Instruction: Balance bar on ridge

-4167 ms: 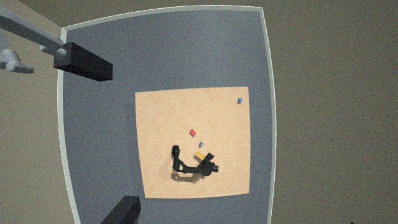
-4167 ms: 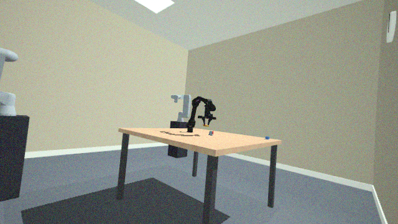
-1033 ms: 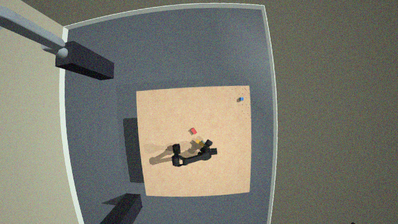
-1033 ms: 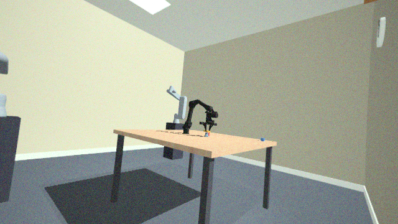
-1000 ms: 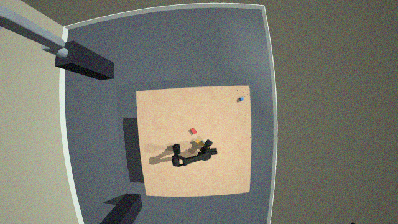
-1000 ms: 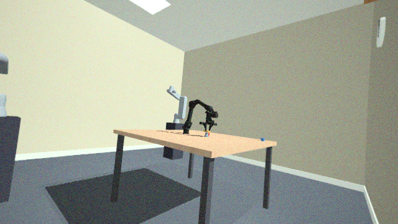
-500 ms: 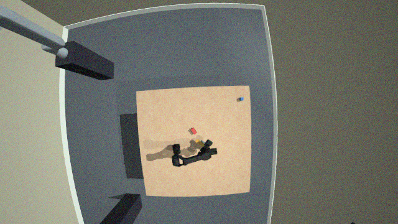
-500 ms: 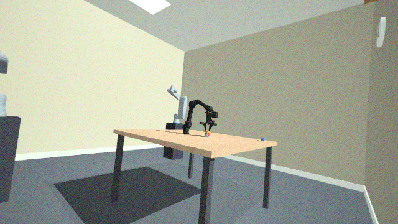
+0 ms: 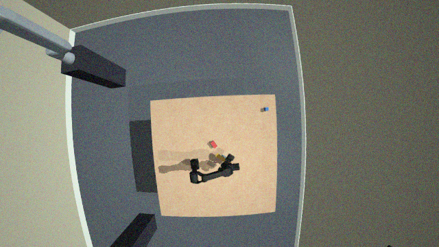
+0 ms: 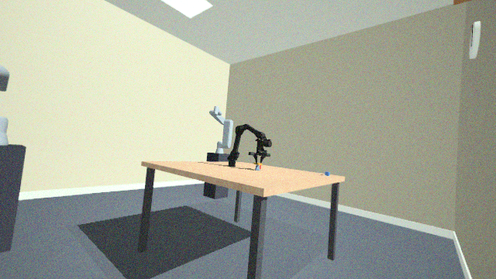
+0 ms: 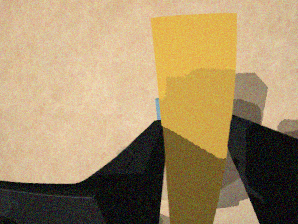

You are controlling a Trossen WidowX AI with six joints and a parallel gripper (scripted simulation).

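My gripper tip is now 20 mm past the yellow bar and 20 mm to the right of it. Round my gripper tip: small blue cube 430 mm ahead, 480 mm to the left, 40 mm below; red block 110 mm behind, 160 mm to the left, 40 mm below.
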